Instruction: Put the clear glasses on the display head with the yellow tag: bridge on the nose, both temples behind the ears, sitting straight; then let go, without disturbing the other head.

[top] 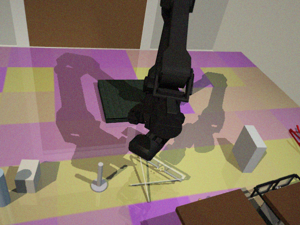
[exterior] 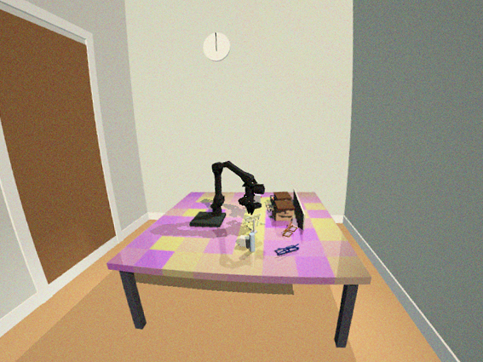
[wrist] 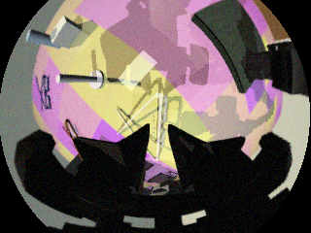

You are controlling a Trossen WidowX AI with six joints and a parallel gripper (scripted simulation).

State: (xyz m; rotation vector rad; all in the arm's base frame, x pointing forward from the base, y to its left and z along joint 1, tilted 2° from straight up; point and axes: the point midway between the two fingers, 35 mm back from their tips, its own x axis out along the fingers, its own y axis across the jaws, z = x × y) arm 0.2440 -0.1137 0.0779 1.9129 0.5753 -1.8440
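Now: the grey post 150 mm to the right of my gripper tip, 40 mm below it and 10 mm ahead of it. Round my gripper tip: display head (220 mm ahead, 40 mm to the left); then blue cylinder (370 mm to the right, 10 mm below, 10 mm behind); then grey box (290 mm to the left, 60 mm ahead).
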